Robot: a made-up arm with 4 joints.
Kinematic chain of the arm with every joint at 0, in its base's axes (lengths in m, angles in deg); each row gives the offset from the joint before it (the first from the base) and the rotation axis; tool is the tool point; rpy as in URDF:
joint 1: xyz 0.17 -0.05 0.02 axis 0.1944 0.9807 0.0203
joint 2: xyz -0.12 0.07 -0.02 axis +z
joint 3: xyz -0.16 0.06 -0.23 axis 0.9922 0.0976 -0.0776
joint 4: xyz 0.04 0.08 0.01 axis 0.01 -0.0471 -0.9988
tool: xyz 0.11 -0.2 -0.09 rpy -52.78 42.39 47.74
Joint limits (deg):
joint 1: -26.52..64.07
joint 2: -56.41..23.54
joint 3: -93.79..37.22
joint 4: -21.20..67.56
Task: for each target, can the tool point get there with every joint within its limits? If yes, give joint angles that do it. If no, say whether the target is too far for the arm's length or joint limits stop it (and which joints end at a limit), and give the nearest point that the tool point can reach.
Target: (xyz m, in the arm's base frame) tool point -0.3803 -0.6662 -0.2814
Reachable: no: too far | nearest point -0.1888 -0.1398 -0.2117 | short by 0.564 m
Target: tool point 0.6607 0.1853 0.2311
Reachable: no: joint limits stop it (at a limit: joint 1, joint 3, joint 4) | nearest point 0.1991 0.0193 -0.1678 | short by 0.632 m
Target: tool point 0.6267 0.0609 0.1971
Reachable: no: joint limits stop it (at a limit: joint 1, joint 3, joint 4) | nearest point 0.2003 0.0078 -0.1660 | short by 0.563 m
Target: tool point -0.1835 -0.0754 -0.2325
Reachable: yes | joints 9.48 4.88 -10.94 50.26
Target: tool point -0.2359 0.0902 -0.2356
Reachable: yes | joints 12.04 -29.22 3.40 56.96
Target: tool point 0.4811 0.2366 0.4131
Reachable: no: joint limits stop it (at a limit: joint 1, joint 2, joint 3) | nearest point 0.0002 0.1248 0.1976 | short by 0.539 m
